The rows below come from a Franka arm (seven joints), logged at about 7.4 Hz.
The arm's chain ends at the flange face. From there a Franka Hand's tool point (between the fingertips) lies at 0.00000 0.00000 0.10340 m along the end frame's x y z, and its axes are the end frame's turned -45 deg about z.
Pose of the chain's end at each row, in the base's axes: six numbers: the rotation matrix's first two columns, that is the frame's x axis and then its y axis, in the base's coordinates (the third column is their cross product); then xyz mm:
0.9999 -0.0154 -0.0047 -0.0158 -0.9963 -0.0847 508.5 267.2 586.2
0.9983 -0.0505 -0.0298 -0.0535 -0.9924 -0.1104 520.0 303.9 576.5
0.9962 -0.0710 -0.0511 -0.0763 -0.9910 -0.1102 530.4 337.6 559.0
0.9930 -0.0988 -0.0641 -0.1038 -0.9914 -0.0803 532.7 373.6 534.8
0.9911 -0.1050 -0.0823 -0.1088 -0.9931 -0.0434 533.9 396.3 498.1
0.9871 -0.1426 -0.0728 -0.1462 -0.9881 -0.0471 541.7 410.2 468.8
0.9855 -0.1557 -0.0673 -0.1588 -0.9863 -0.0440 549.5 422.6 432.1
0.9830 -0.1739 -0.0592 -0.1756 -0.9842 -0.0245 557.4 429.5 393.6
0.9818 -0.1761 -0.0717 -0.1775 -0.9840 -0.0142 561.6 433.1 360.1
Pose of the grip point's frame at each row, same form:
0.7182 0.6936 0.0566 0.6959 -0.7154 -0.0632 508.2 276.0 483.2
0.7437 0.6660 0.0570 0.6681 -0.7374 -0.0991 517.5 315.5 473.8
0.7584 0.6505 0.0418 0.6505 -0.7509 -0.1141 526.0 349.4 456.4
0.7756 0.6312 0.0115 0.6288 -0.7709 -0.1021 526.9 382.5 431.9
0.7777 0.6280 -0.0275 0.6239 -0.7765 -0.0889 525.9 401.7 395.1
0.8014 0.5979 -0.0182 0.5946 -0.7995 -0.0848 535.0 416.1 365.8
0.8091 0.5873 -0.0165 0.5846 -0.8075 -0.0787 543.3 428.2 329.0
0.8193 0.5730 -0.0245 0.5709 -0.8189 -0.0592 551.8 433.1 290.4
0.8197 0.5713 -0.0407 0.5687 -0.8203 -0.0607 554.6 435.9 257.0

